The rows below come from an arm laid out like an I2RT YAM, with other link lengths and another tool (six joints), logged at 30 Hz.
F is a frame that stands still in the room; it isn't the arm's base.
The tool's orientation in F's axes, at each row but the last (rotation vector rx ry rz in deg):
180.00 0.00 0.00
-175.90 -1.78 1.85
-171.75 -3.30 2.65
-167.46 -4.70 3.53
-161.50 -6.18 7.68
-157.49 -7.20 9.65
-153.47 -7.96 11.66
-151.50 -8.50 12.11
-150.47 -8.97 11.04
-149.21 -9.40 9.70
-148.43 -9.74 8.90
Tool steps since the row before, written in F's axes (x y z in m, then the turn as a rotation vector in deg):
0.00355 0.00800 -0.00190 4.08 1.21 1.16
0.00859 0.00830 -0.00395 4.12 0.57 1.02
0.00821 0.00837 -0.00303 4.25 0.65 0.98
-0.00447 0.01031 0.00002 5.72 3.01 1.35
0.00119 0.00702 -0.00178 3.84 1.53 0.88
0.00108 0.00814 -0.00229 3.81 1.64 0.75
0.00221 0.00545 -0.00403 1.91 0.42 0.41
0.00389 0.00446 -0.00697 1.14 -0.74 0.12
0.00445 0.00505 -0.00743 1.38 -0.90 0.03
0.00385 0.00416 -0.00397 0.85 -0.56 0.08
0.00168 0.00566 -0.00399 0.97 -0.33 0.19
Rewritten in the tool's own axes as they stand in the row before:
0.00355 -0.00800 0.00190 4.08 -1.21 -1.16
0.00884 -0.00783 0.00434 4.11 -0.56 -1.07
0.00862 -0.00755 0.00391 4.24 -0.63 -1.02
-0.00384 -0.01028 0.00240 5.84 -2.94 -0.95
0.00195 -0.00602 0.00372 3.88 -1.50 -0.76
0.00220 -0.00657 0.00496 3.87 -1.55 -0.60
0.00337 -0.00295 0.00554 1.89 -0.43 -0.50
0.00531 -0.00037 0.00743 1.00 0.67 -0.64
0.00591 -0.00042 0.00808 1.22 0.87 -0.68
0.00476 -0.00122 0.00487 0.75 0.51 -0.47
0.00282 -0.00258 0.00601 0.89 0.27 -0.47

